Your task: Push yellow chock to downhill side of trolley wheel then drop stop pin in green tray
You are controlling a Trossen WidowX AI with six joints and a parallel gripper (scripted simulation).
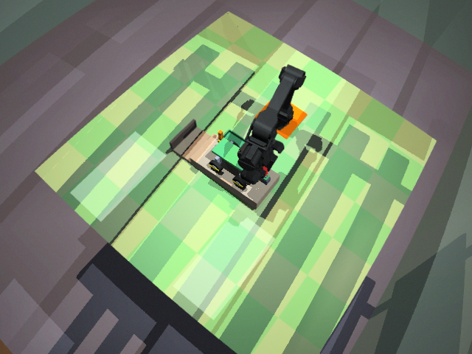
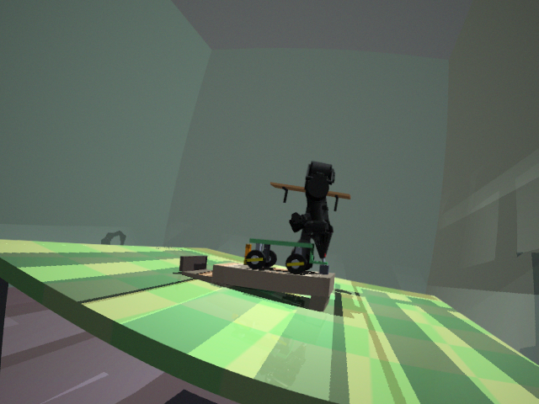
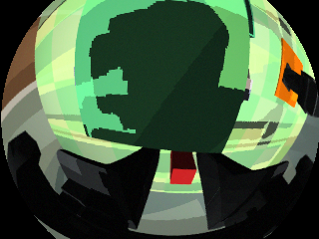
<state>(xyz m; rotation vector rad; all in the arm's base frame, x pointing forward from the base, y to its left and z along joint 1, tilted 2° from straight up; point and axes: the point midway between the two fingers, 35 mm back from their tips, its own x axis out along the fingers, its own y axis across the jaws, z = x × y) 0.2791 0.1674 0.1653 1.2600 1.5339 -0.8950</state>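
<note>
Right now my gripper tip is 220 mm to the left of the yellow chock and 50 mm above it. The rest, counted from my gripper tip: green-decked trolley: 40 mm ahead, 110 mm to the right, 20 mm below; red-headed stop pin: right at my gripper tip; ramp: 40 mm ahead, 110 mm to the right, 80 mm below.
</note>
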